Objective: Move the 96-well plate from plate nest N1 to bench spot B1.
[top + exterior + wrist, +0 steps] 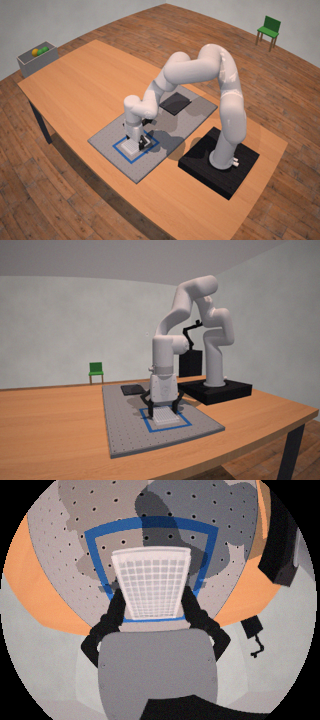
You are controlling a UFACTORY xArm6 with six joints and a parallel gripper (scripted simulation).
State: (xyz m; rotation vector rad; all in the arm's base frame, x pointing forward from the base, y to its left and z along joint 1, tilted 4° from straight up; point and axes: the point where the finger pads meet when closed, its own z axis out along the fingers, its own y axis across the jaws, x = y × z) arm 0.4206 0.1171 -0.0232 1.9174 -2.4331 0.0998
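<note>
Right now the white 96-well plate is 1 cm below my hand. Round my hand: black plate nest 37 cm to the right, 2 cm behind, 1 cm below.
</note>
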